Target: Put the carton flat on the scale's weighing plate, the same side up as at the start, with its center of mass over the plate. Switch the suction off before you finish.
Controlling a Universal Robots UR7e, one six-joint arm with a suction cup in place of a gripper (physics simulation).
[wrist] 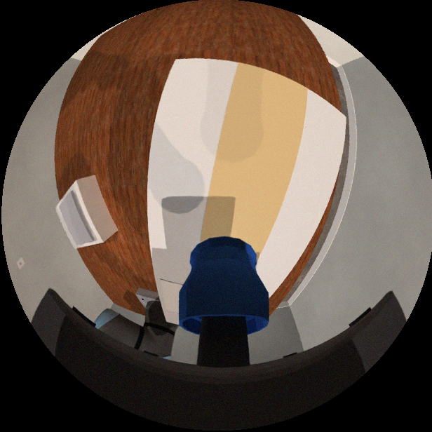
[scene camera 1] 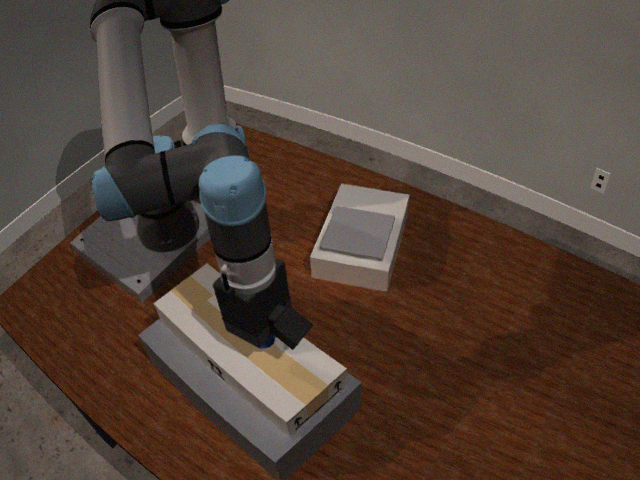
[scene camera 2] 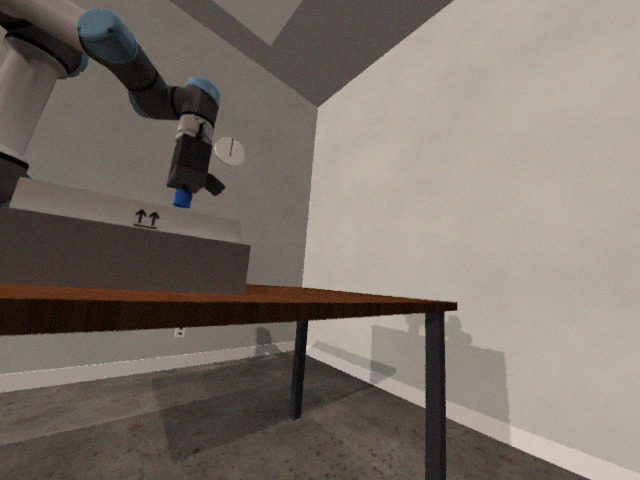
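Pixels of known places: hand, tool point: (scene camera 2: 181, 205); arm's base, link origin: (scene camera 1: 168, 228).
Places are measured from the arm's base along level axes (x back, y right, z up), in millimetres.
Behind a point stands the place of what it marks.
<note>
A long white carton (scene camera 1: 279, 367) {x -489, y 231, z 122 mm} (scene camera 2: 196, 221) {x -467, y 290, z 104 mm} (wrist: 265, 150) with a tan tape strip along its top lies flat on a grey block (scene camera 1: 217, 405) {x -421, y 322, z 66 mm} (scene camera 2: 129, 258) {x -374, y 323, z 15 mm}. Black up arrows on its sides point upward. My suction cup (scene camera 1: 267, 344) (scene camera 2: 181, 206) (wrist: 223, 241) is blue, points down and is above the carton's top, with a small gap apparent in scene camera 2. It is open and holds nothing. The white scale (scene camera 1: 351, 271) {x -433, y -87, z 9 mm} (wrist: 102, 207) stands apart from the carton, and its grey weighing plate (scene camera 1: 358, 232) {x -409, y -158, z 45 mm} (wrist: 79, 220) bears nothing.
The block and the scale stand on a brown wooden table (scene camera 1: 465, 335) {x -697, y -80, z -33 mm} (scene camera 2: 336, 305) {x -678, y 492, z -38 mm} (wrist: 100, 125). The arm's grey base plate (scene camera 1: 129, 258) {x 20, y 121, z -2 mm} is behind the carton's far end. Walls run behind the table. A wall clock (scene camera 2: 229, 151) hangs behind the arm.
</note>
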